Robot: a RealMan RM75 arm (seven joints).
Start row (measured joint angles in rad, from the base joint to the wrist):
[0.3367, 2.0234, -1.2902, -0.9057, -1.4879, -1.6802, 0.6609]
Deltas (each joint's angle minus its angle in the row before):
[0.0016, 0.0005, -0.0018, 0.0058, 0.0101, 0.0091, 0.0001]
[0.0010, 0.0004, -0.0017, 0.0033, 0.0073, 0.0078, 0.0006]
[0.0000, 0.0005, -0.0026, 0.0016, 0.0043, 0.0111, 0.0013]
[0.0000, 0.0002, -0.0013, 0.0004, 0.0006, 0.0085, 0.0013]
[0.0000, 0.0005, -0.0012, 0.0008, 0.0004, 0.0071, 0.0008]
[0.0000, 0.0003, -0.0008, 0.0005, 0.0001, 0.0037, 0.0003]
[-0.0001, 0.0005, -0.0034, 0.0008, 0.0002, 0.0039, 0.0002]
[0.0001, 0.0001, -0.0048, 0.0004, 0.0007, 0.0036, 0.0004]
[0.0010, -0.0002, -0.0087, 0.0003, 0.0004, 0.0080, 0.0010]
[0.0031, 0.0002, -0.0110, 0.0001, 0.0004, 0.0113, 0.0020]
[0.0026, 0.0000, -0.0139, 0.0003, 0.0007, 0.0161, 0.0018]
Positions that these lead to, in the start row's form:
[0.3383, 2.0239, -1.2920, -0.8999, -1.4778, -1.6711, 0.6610]
[0.3393, 2.0243, -1.2937, -0.8966, -1.4705, -1.6633, 0.6616]
[0.3393, 2.0248, -1.2963, -0.8950, -1.4662, -1.6522, 0.6629]
[0.3393, 2.0250, -1.2976, -0.8946, -1.4656, -1.6437, 0.6642]
[0.3393, 2.0255, -1.2988, -0.8938, -1.4652, -1.6366, 0.6650]
[0.3393, 2.0258, -1.2996, -0.8933, -1.4651, -1.6329, 0.6653]
[0.3392, 2.0263, -1.3030, -0.8925, -1.4649, -1.6290, 0.6655]
[0.3393, 2.0264, -1.3078, -0.8921, -1.4642, -1.6254, 0.6659]
[0.3403, 2.0262, -1.3165, -0.8918, -1.4638, -1.6174, 0.6669]
[0.3434, 2.0264, -1.3275, -0.8917, -1.4634, -1.6061, 0.6689]
[0.3460, 2.0264, -1.3414, -0.8914, -1.4627, -1.5900, 0.6707]

